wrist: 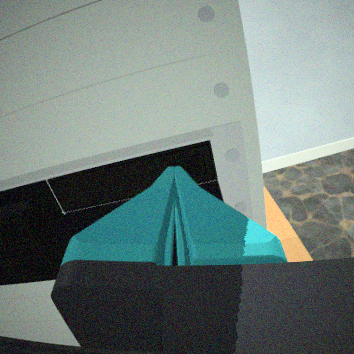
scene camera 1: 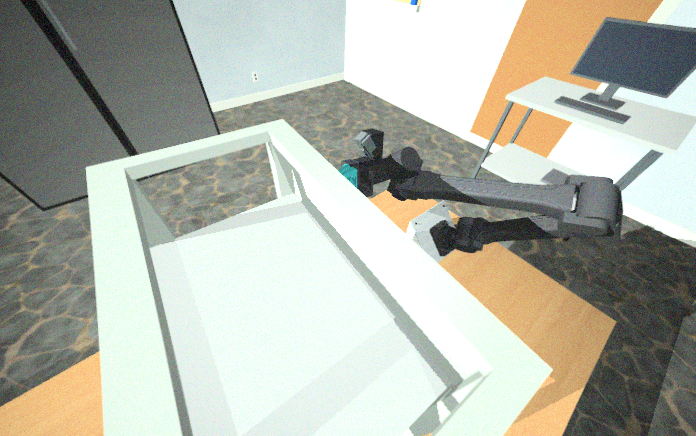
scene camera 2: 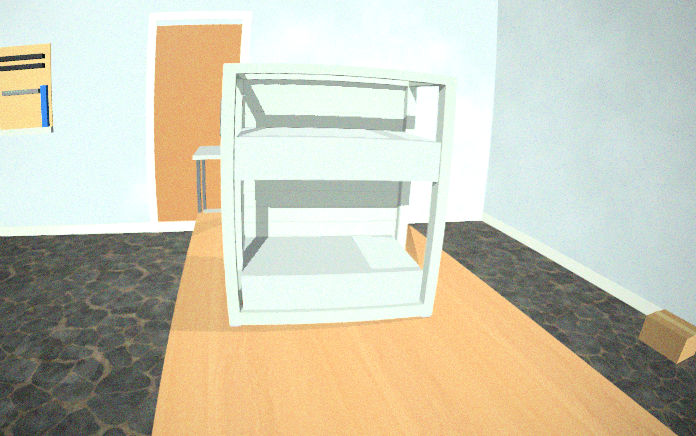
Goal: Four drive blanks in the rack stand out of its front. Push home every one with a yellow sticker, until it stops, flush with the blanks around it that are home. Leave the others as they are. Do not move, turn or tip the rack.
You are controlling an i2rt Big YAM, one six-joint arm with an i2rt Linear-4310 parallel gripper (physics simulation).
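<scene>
The pale rack (scene camera 1: 110, 287) (scene camera 2: 333, 159) (wrist: 125, 75) stands upright on the wooden table. Its front shows in the wrist view, with a dark bay holding black blank fronts (wrist: 120, 175) (wrist: 25, 230). Thin pale lines mark an edge and a corner between them. No yellow sticker shows in the wrist view, and the fingers cover part of the bay. The blanks do not show in either scene view. My gripper (scene camera 1: 345, 174) (wrist: 174, 177) is shut and empty, its teal tips over the right part of the bay, near the rack's right post. Contact cannot be told.
The wooden table (scene camera 1: 534, 302) (scene camera 2: 385, 380) extends under and around the rack. The arm (scene camera 1: 503, 195) reaches in from its base plate on the table. A desk (scene camera 1: 662, 123) with a monitor (scene camera 1: 636, 56) and a tall dark cabinet (scene camera 1: 133, 66) stand farther off.
</scene>
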